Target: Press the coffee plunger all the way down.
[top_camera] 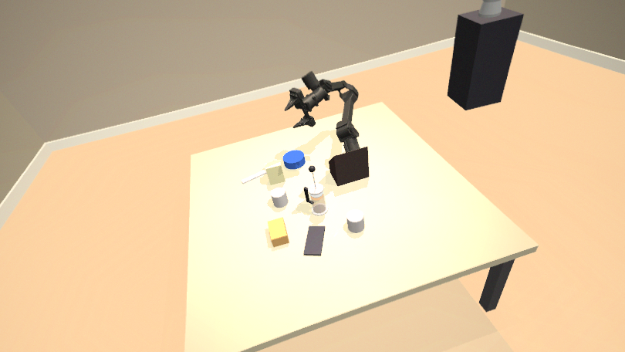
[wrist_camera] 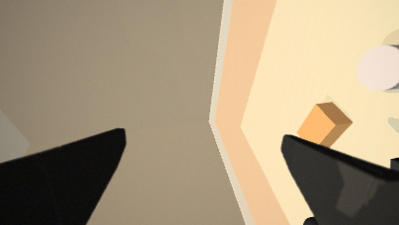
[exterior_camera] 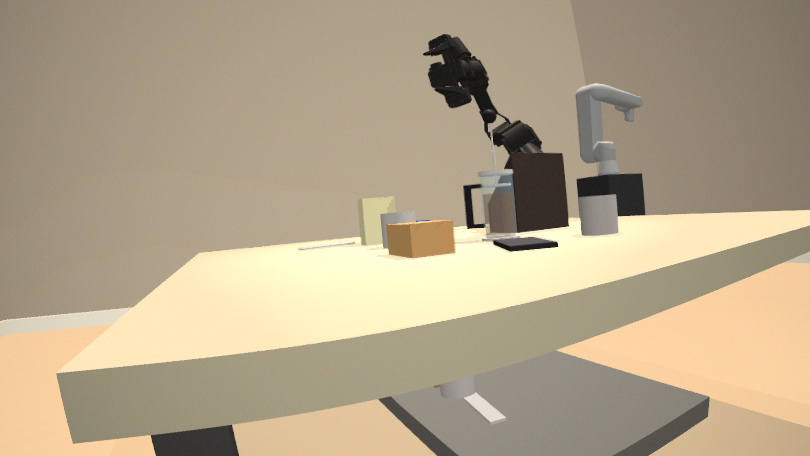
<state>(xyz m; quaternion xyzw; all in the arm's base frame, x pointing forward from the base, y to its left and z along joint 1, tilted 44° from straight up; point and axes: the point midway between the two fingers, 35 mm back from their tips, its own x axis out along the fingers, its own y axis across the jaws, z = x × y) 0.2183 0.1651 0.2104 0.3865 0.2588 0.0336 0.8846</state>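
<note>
Now: the glass coffee press 30 mm behind my gripper tip, 170 mm to the left of it and 280 mm below it. Also, from my gripper tip: pale green box 130 mm ahead, 110 mm to the right, 340 mm below; orange box 160 mm ahead, 270 mm to the left, 370 mm below; blue disc 20 mm ahead, 230 mm to the right, 380 mm below.
</note>
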